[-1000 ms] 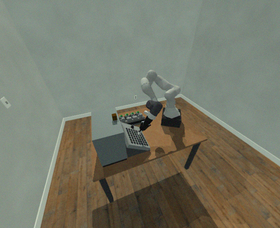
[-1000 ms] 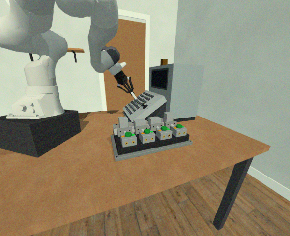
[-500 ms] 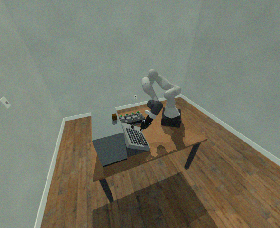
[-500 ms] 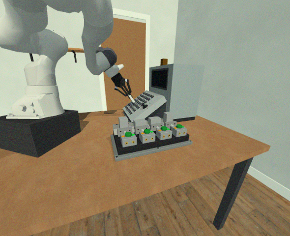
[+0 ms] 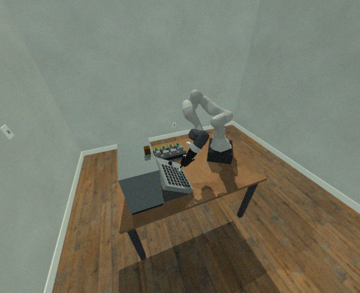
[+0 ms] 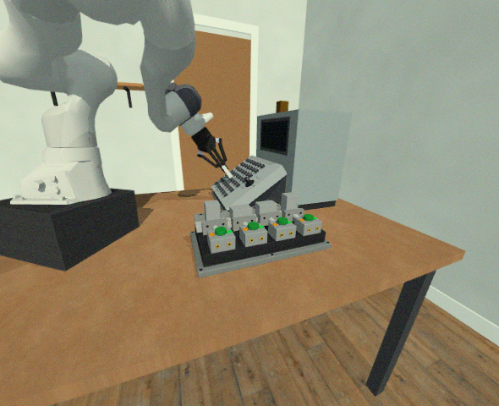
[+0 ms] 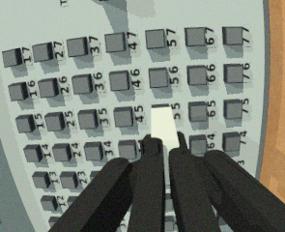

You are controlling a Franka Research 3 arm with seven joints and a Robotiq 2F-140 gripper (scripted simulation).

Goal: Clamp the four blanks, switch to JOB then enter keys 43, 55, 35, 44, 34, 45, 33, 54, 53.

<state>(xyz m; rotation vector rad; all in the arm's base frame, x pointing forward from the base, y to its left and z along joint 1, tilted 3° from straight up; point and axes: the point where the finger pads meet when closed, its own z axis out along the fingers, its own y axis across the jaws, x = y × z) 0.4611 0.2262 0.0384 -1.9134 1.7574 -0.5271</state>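
Right now the key is 90 mm ahead of my hand, 40 mm to the left of it and 10 mm below it. Also, from my hand: selector knob (70 mm ahead, 120 mm to the right, 20 mm below); then sloped keypad (90 mm ahead, 70 mm below).
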